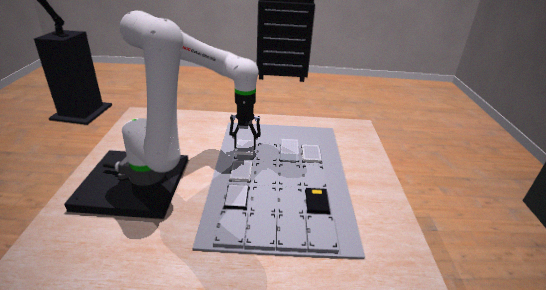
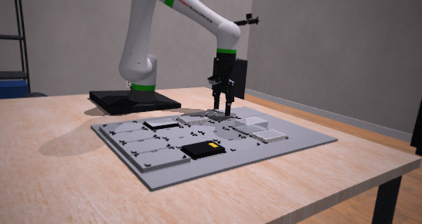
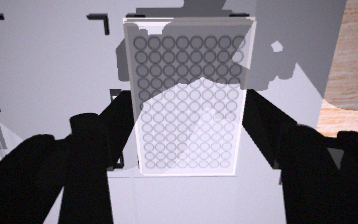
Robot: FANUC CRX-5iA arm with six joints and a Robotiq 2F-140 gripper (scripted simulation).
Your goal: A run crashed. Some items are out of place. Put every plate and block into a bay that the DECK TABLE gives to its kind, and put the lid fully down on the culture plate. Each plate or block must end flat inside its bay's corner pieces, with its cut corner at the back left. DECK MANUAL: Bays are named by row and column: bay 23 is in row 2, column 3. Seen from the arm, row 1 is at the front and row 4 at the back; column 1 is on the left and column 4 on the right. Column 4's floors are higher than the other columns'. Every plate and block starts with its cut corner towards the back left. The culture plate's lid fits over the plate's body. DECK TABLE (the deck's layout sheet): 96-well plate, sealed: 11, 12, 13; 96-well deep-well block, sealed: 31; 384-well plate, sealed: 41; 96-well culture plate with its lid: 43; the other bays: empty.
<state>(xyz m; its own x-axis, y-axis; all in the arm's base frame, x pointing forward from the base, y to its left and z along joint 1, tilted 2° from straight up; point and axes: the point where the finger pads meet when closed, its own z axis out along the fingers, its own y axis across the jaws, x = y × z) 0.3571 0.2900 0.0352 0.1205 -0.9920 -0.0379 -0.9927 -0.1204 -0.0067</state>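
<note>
Right now the white plate is 2 cm below my hand. Round my hand: pale 96-well plate: 16 cm to the right, 4 cm below, 2 cm ahead; bay label 33: 31 cm to the right, 21 cm ahead, 4 cm below; sealed 96-well plate: 33 cm to the right, 4 cm below, 4 cm ahead.
</note>
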